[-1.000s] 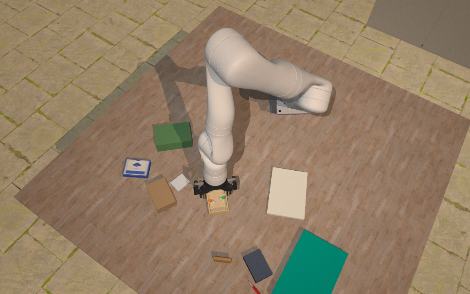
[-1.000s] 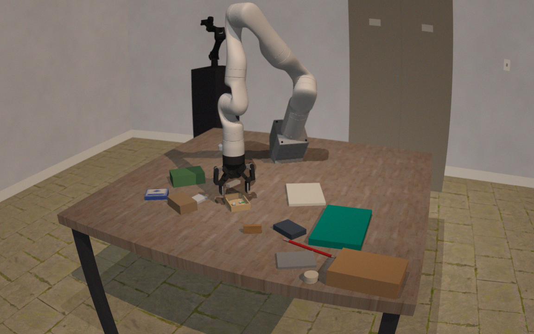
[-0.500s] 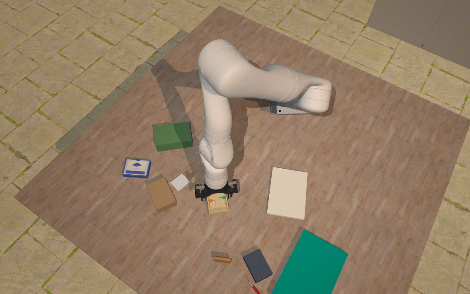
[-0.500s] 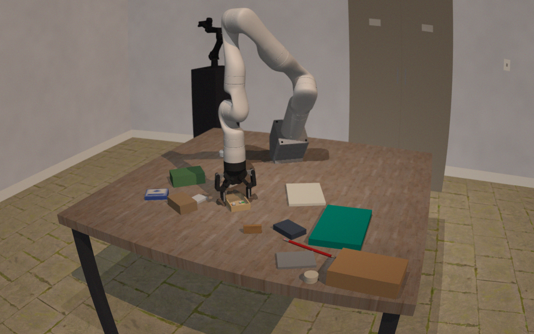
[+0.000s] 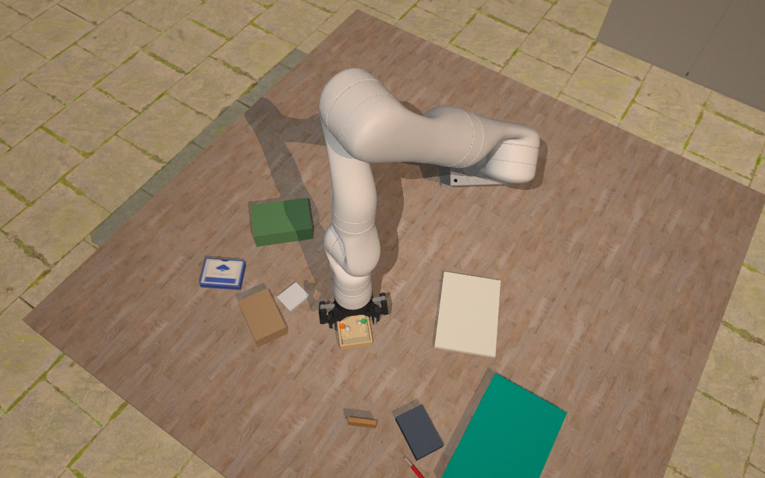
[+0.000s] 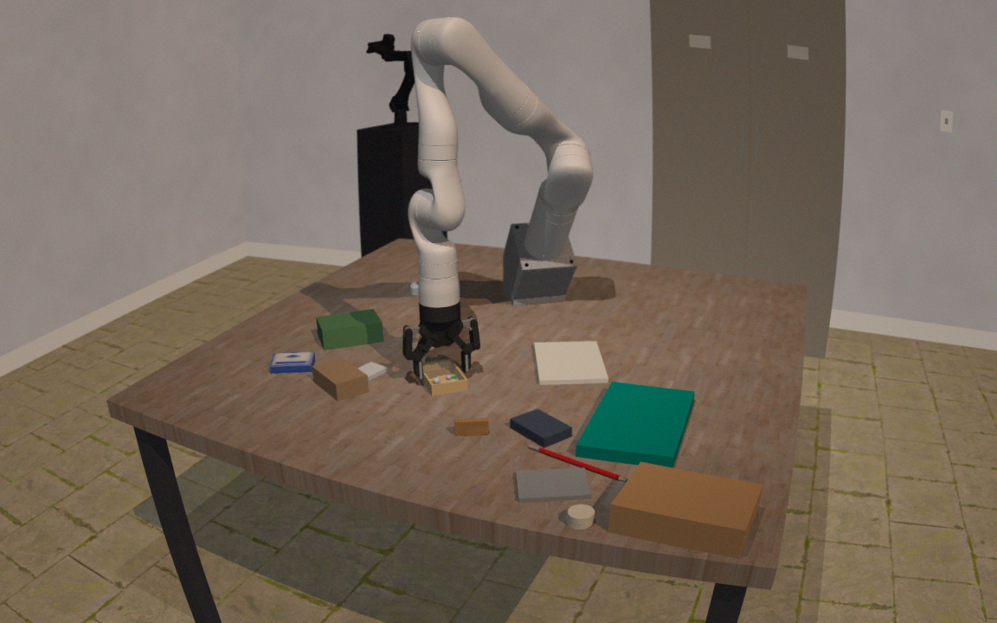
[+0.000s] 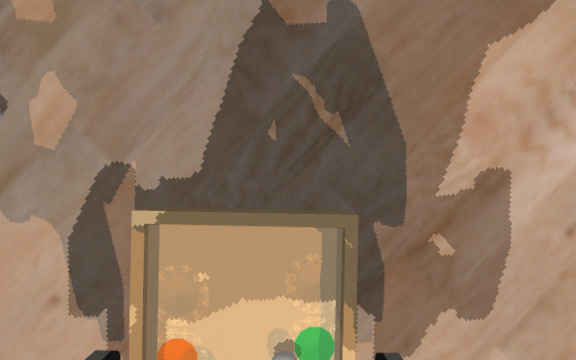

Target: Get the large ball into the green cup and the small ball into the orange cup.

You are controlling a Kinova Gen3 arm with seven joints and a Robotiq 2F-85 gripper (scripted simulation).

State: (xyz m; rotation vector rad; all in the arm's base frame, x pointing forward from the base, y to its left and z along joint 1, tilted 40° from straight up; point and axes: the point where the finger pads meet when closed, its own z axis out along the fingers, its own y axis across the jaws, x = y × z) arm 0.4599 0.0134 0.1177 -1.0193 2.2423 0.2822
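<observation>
Right now the wooden puzzle box is 20 mm below my hand. From my hand the other things lie so: white tile (140 mm to the right, 50 mm ahead, 20 mm below); brown block (140 mm to the right, 140 mm ahead, 10 mm below); cream slab (210 mm behind, 150 mm to the left, 20 mm below).
</observation>
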